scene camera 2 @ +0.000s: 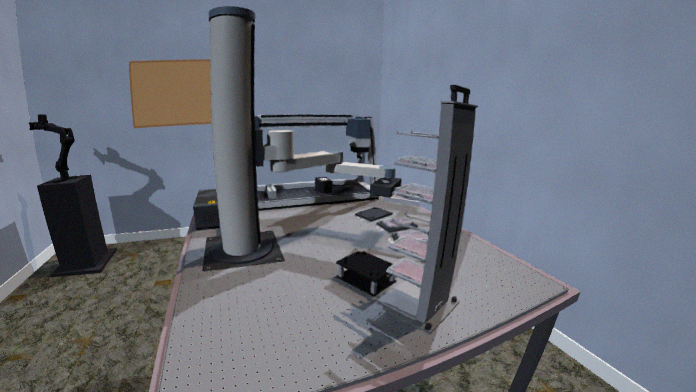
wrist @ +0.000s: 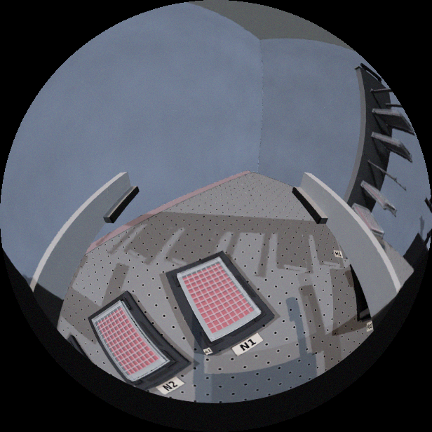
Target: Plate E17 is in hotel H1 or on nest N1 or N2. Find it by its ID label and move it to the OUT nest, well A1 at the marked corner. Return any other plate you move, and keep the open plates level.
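Frame: origin at the arm's base, x left, y up, z ahead, level; millimetres.
Where they show: gripper, fingertip midpoint: (scene camera 2: 423, 198); arm's base at its link origin: (scene camera 2: 242, 251).
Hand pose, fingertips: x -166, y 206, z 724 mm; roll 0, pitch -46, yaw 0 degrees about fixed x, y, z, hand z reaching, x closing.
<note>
Each offset is from my fingertips to the top centre of the thing. "spot": to the spot under its first point.
My gripper (wrist: 215, 176) is open and empty, its fingers wide apart above the table on the nest side of the hotel. A pink-welled plate (wrist: 220, 298) sits in dark nest N1 (wrist: 267, 317). Another pink-welled plate (wrist: 129, 340) sits in nest N2 (wrist: 178, 365). Both look level. Hotel H1 (scene camera 2: 456, 200) (wrist: 369, 105) stands upright with several plates on its shelves, at the right edge in the wrist view. The OUT nest {dx +366, dy -177, dz -31 mm} (scene camera 2: 373, 214) is a dark, bare pad beyond N2; part of it shows at the lower left in the wrist view. No plate ID label is readable.
The black raised stand RG {dx -193, dy -124, dz -344 mm} (scene camera 2: 364, 264) (wrist: 361, 297) is beside the hotel's foot. The arm's column (scene camera 2: 232, 135) rises at the left of the table. A rail unit (scene camera 2: 295, 199) and a dark box {spot: dx +415, dy -100, dz -873 mm} (scene camera 2: 205, 210) stand at the back.
</note>
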